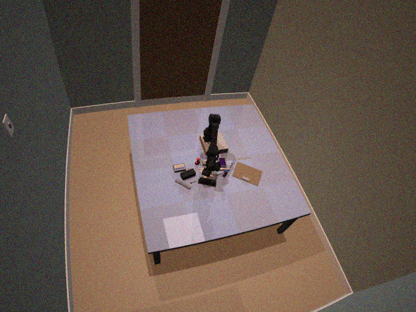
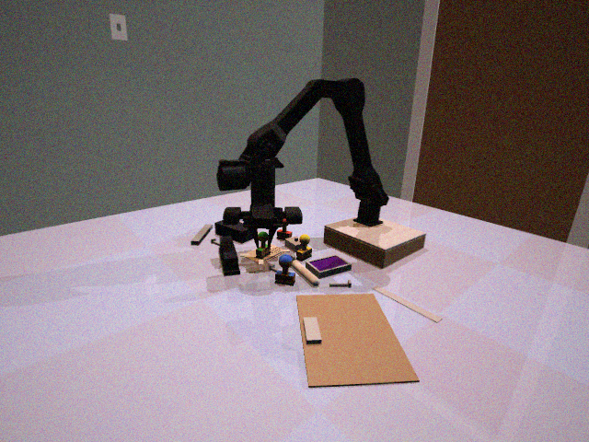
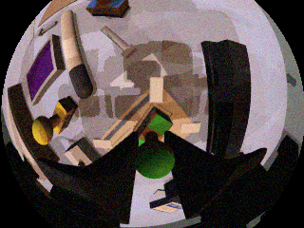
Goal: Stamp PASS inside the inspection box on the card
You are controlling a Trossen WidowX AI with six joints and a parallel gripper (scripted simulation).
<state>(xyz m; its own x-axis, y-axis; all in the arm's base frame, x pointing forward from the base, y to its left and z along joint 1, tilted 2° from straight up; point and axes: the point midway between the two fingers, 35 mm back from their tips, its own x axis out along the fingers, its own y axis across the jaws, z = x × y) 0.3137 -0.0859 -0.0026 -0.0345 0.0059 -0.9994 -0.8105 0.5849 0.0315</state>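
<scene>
Now: gripper tip right at the green-knobbed stamp. Round my gripper tip: card 30 mm below, 10 mm to the right, 10 mm behind; then yellow-knobbed stamp 70 mm to the left, 70 mm behind; then black bar 80 mm ahead, 30 mm to the right, 10 mm below.
</scene>
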